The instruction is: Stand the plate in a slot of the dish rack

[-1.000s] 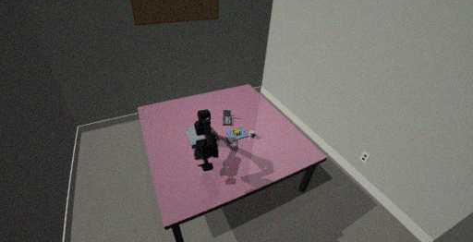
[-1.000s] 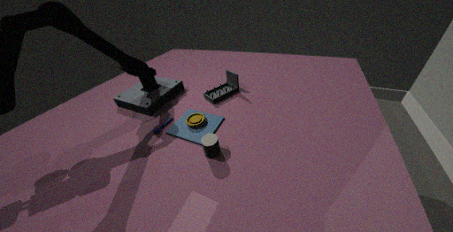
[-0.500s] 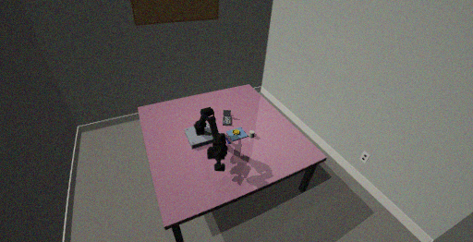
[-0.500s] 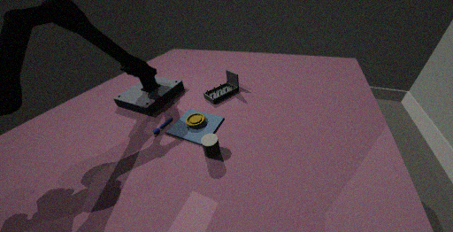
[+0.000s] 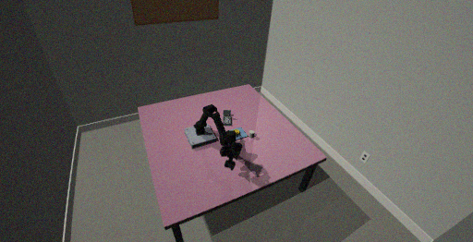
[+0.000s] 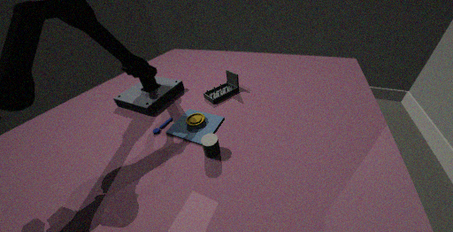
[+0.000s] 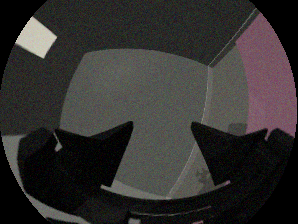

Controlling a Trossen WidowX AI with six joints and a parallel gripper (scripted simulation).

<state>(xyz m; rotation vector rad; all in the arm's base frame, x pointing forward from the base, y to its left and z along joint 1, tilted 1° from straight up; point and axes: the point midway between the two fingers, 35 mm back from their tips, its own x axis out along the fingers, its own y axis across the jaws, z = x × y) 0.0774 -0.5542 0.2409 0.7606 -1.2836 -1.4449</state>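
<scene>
The yellow plate lies 230 mm ahead of my gripper tip, 530 mm to the left of it and 260 mm below it. The rest, counted from my gripper tip: dish rack: 210 mm ahead, 720 mm to the left, 250 mm below; then blue spoon: 130 mm ahead, 460 mm to the left, 270 mm below; then blue mat: 240 mm ahead, 520 mm to the left, 270 mm below.
</scene>
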